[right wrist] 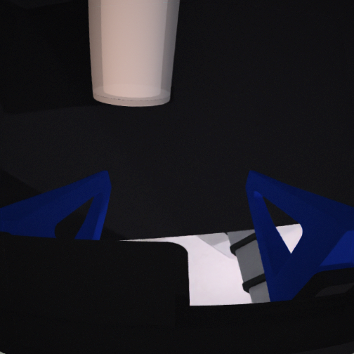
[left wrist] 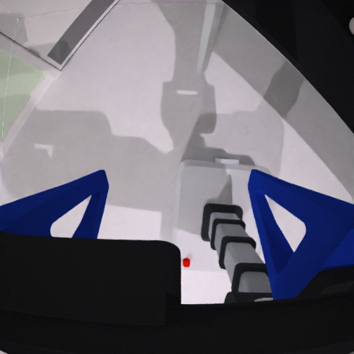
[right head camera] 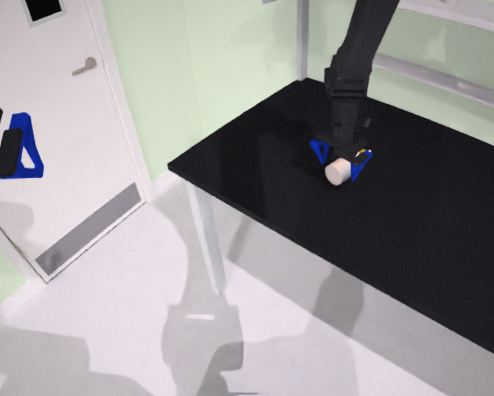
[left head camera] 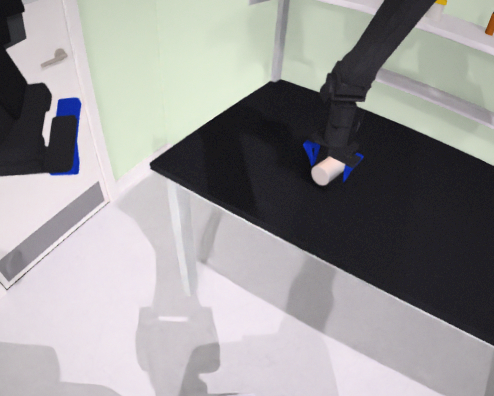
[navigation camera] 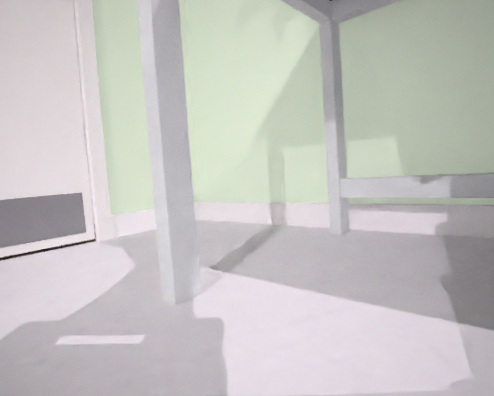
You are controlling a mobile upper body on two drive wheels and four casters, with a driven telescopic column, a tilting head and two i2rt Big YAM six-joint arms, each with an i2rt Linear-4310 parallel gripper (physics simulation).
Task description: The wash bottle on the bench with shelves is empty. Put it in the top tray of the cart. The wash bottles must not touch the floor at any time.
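Places are measured from the left arm's base along level axes (x right, y ahead, z up), in metres.
Pixels of known places: left gripper, fingertip midpoint: (right head camera: 9,175) (left head camera: 34,171); right gripper, fingertip midpoint: (right head camera: 338,171) (left head camera: 328,172).
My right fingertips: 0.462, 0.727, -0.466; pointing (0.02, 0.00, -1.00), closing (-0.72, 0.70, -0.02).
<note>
Behind a point stands the place of what it marks, as x, y, z.
A pale wash bottle (left head camera: 327,171) @[0.479, 0.771, -0.500] (right head camera: 338,171) @[0.474, 0.769, -0.501] (right wrist: 132,52) lies on its side on the black bench top (left head camera: 400,240) @[0.643, 0.564, -0.553] (right head camera: 410,240) @[0.634, 0.574, -0.554] (right wrist: 250,125), its base toward the front edge. In the right wrist view its body is at the top, beyond the fingertips. My right gripper (left head camera: 329,167) @[0.462, 0.727, -0.466] (right head camera: 337,165) @[0.462, 0.727, -0.466] (right wrist: 178,178) is open and close above the bottle; nothing is between its fingers. The gripper hides most of the bottle's neck in the head views. My left gripper (left wrist: 177,177) is open over the floor, left of the bench. The cart does not show in these views.
A shelf (left head camera: 465,32) (right head camera: 460,15) with a yellow-capped container (left head camera: 436,11) @[0.783, 0.967, -0.071] and a brown bottle (left head camera: 490,24) @[0.955, 0.931, -0.067] stands above the bench's back. A bench leg (left head camera: 182,235) @[0.059, 0.869, -0.873] (right head camera: 207,240) @[0.062, 0.872, -0.909] (navigation camera: 172,150) @[0.070, 0.882, -1.049] stands at the front left corner. A white door (left head camera: 50,150) (right head camera: 75,140) @[-0.592, 1.280, -0.699] is at the left.
</note>
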